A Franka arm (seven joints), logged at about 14 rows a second.
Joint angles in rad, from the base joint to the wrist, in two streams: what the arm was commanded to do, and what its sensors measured. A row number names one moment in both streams.
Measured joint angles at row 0:
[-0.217, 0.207, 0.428, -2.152, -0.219, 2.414, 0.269]
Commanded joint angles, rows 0 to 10:
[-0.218, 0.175, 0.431, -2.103, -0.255, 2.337, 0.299]
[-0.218, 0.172, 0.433, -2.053, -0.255, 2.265, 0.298]
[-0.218, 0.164, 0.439, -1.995, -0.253, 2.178, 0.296]
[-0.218, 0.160, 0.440, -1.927, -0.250, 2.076, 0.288]
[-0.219, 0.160, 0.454, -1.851, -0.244, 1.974, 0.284]
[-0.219, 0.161, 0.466, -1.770, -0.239, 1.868, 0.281]
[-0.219, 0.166, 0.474, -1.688, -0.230, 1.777, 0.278]
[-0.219, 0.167, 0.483, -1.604, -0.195, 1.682, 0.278]
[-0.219, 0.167, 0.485, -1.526, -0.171, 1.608, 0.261]
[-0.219, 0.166, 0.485, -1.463, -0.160, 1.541, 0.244]
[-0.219, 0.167, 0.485, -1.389, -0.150, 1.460, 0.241]
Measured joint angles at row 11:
[-0.218, 0.144, 0.481, -1.548, -0.183, 1.602, 0.264]
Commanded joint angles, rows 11 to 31:
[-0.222, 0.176, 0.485, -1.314, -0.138, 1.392, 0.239]
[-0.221, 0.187, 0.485, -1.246, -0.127, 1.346, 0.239]
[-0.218, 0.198, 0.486, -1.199, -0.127, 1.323, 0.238]
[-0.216, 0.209, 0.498, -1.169, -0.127, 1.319, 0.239]
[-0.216, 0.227, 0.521, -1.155, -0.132, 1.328, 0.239]
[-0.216, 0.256, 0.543, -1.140, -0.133, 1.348, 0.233]
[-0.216, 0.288, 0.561, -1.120, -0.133, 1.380, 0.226]
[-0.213, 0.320, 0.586, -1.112, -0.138, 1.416, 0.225]
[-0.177, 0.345, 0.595, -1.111, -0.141, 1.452, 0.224]
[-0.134, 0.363, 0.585, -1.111, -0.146, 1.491, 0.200]
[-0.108, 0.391, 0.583, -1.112, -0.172, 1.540, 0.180]
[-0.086, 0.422, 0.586, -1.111, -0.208, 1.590, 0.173]
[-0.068, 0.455, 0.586, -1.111, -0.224, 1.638, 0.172]
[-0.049, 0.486, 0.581, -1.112, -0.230, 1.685, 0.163]
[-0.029, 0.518, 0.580, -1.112, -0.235, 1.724, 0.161]
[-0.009, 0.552, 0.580, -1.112, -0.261, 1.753, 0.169]
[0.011, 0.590, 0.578, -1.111, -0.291, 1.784, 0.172]
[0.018, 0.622, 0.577, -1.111, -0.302, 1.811, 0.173]
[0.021, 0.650, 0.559, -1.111, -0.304, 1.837, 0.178]
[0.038, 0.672, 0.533, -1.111, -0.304, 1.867, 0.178]
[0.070, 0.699, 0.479, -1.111, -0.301, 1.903, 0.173]
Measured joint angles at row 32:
[0.021, 0.647, 0.541, -1.172, -0.280, 1.873, 0.195]
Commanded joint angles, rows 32 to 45:
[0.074, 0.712, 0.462, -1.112, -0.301, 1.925, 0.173]
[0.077, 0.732, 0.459, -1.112, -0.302, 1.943, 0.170]
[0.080, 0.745, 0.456, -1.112, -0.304, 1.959, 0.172]
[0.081, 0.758, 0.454, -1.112, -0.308, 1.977, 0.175]
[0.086, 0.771, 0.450, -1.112, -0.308, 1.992, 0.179]
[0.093, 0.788, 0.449, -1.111, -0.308, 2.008, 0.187]
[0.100, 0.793, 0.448, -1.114, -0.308, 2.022, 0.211]
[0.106, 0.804, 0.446, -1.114, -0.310, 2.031, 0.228]
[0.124, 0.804, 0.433, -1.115, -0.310, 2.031, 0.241]
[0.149, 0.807, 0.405, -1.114, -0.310, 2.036, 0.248]
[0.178, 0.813, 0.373, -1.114, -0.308, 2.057, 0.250]
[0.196, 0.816, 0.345, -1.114, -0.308, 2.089, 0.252]
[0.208, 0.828, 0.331, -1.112, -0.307, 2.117, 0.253]
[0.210, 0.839, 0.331, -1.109, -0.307, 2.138, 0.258]
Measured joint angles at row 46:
[0.181, 0.804, 0.355, -1.161, -0.282, 2.103, 0.226]
